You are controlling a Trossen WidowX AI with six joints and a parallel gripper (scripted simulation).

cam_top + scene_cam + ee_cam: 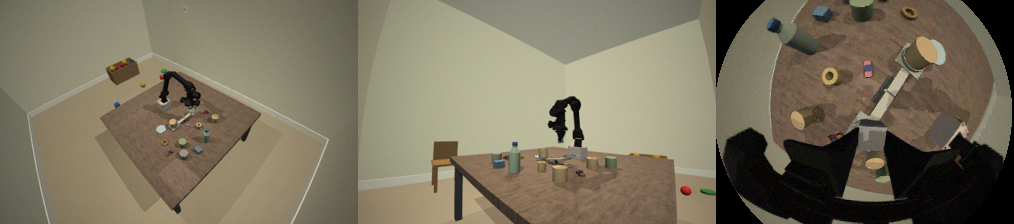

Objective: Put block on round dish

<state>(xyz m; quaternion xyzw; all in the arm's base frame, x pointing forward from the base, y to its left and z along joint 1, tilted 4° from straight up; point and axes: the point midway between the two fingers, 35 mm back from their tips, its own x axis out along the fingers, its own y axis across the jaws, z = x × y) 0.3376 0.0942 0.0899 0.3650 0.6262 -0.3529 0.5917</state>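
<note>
Right now my gripper tip is 320 mm to the left of the pale round dish, 160 mm above it and 90 mm past it. From my gripper tip the other things lie so: grey-blue block (right at my gripper tip); then small balance (140 mm below, 70 mm to the right, 20 mm behind); then yellow ring (140 mm below, 140 mm ahead, 20 mm to the right).
</note>
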